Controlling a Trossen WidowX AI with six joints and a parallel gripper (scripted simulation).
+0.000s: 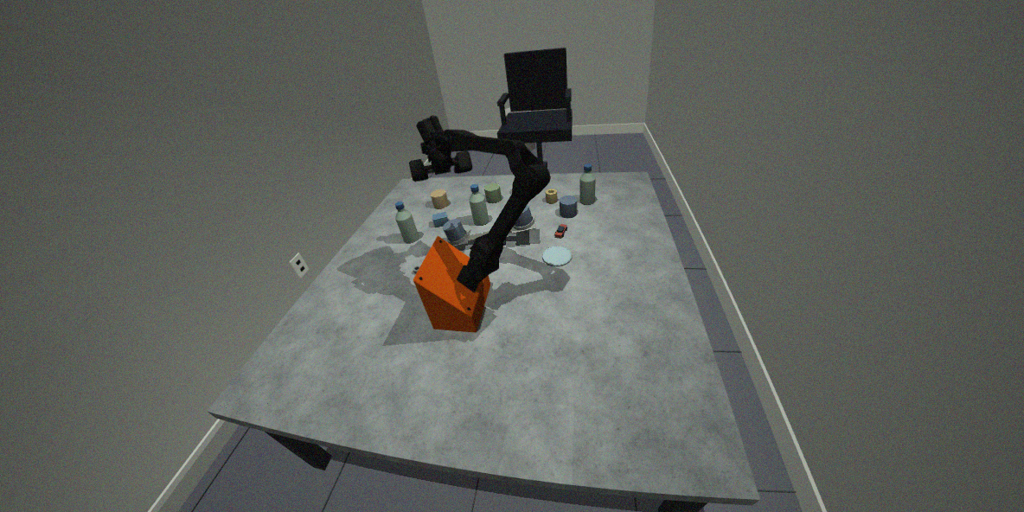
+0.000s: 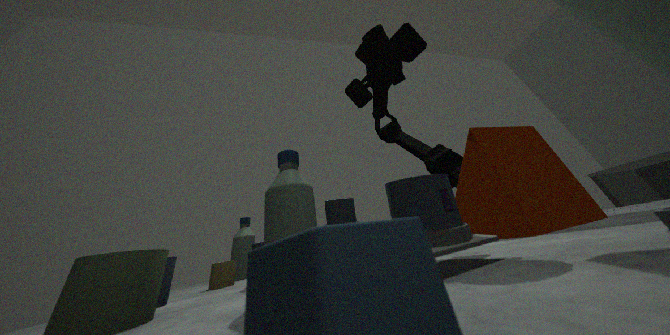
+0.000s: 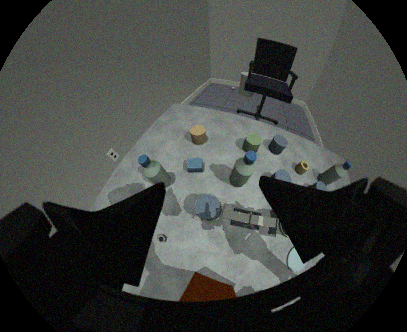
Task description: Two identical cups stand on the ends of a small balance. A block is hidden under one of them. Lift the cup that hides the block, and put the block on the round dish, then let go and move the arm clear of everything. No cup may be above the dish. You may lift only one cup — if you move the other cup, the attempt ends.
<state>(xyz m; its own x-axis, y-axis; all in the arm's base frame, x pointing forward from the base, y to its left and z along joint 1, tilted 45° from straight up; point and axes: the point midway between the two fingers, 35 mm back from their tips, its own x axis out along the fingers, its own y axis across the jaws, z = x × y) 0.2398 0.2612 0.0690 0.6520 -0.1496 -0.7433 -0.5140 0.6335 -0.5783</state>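
Now: gripper tip 1 cm short of the grey block, 1 cm to the right of it and 26 cm above it. From my gripper tip the other things lie so: tan cylinder (27 cm ahead, 18 cm to the left, 26 cm below); pale round dish (4 cm behind, 38 cm to the right, 30 cm below); blue cube (13 cm ahead, 13 cm to the left, 28 cm below).
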